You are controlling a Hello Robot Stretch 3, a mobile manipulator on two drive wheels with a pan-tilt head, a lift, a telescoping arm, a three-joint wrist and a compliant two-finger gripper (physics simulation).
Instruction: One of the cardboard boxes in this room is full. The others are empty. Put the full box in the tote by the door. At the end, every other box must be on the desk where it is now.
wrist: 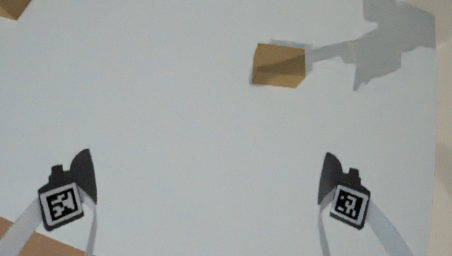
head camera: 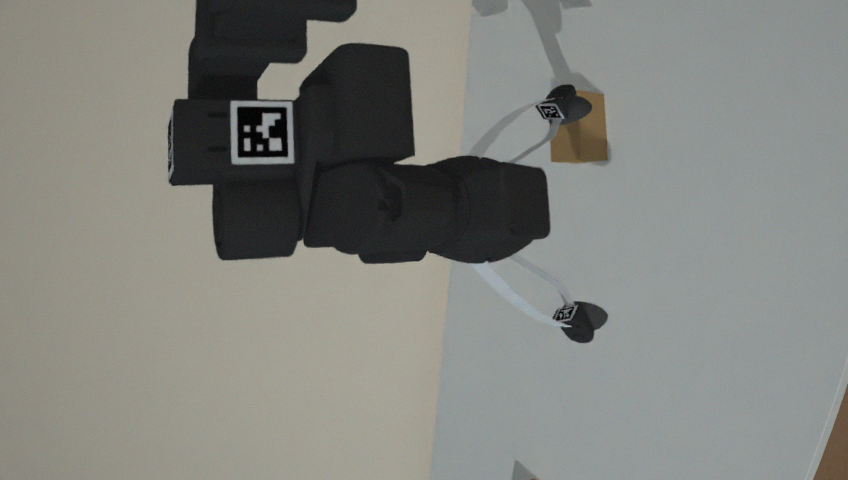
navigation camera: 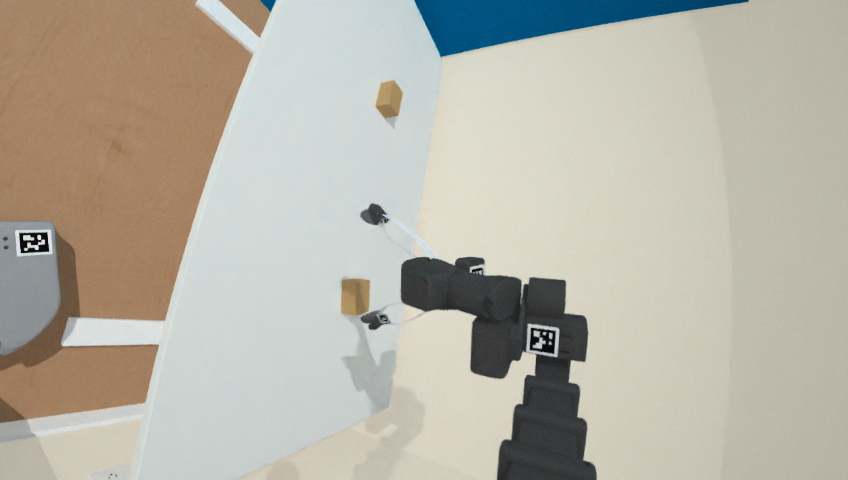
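My gripper is open, with its fingers wide apart and no object between them. It hangs above the white desk. A cardboard box stands on the desk. One finger partly overlaps it in the head view; in the wrist view it lies ahead of the fingers, right of centre. Another cardboard box stands farther along the desk and is cut off at the wrist view's top left corner. Both look closed; their contents are hidden. The tote does not show.
A cream wall runs along the desk's back edge. A blue wall is beyond its far end. The brown floor and my grey base are at the desk's front side. The arm's shadow falls beside the nearer box.
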